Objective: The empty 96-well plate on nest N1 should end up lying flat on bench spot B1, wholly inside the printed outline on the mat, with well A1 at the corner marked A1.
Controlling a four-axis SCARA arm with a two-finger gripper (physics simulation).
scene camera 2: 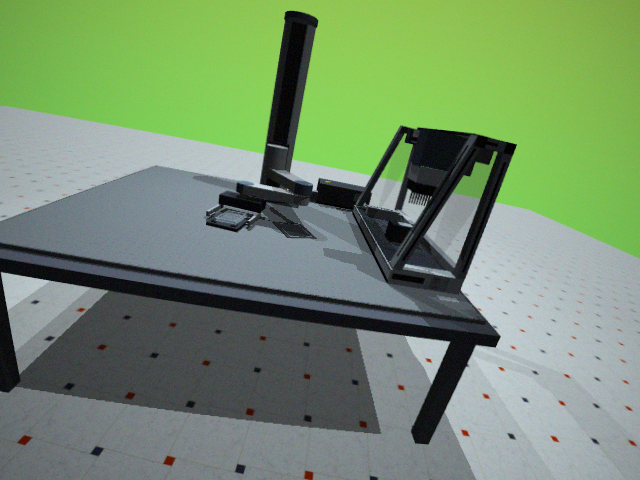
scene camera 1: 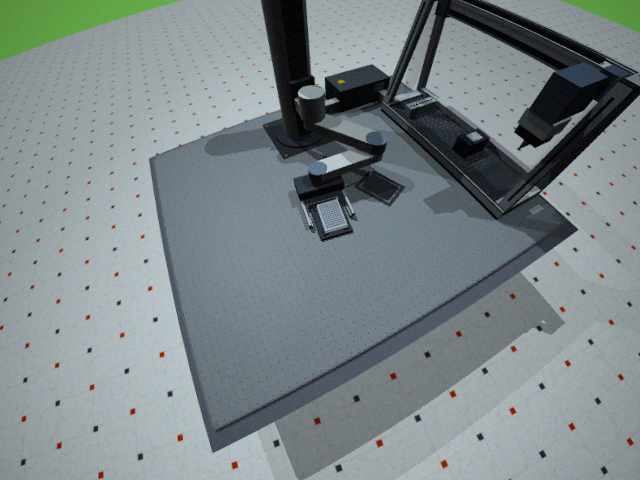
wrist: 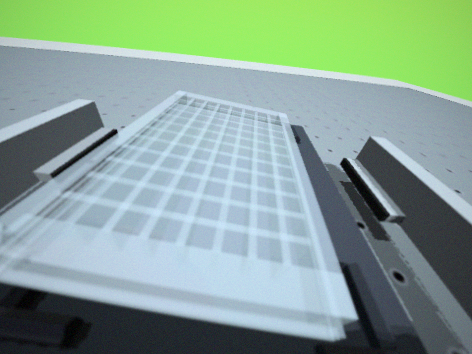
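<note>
The clear 96-well plate is on the dark nest N1. In the wrist view it lies toward the nest's left side, with a dark strip of nest bare on its right. Whether it is fully seated cannot be told. My gripper is open, its fingers low on both sides of the plate. The left pad is very near the plate's edge; the right pad stands apart. The dark mat of spot B1 lies beside the nest. Its A1 mark is unreadable.
The arm's column stands behind the nest. A black box stands at the back. A framed pipetting machine stands on the right of the bench, beyond B1.
</note>
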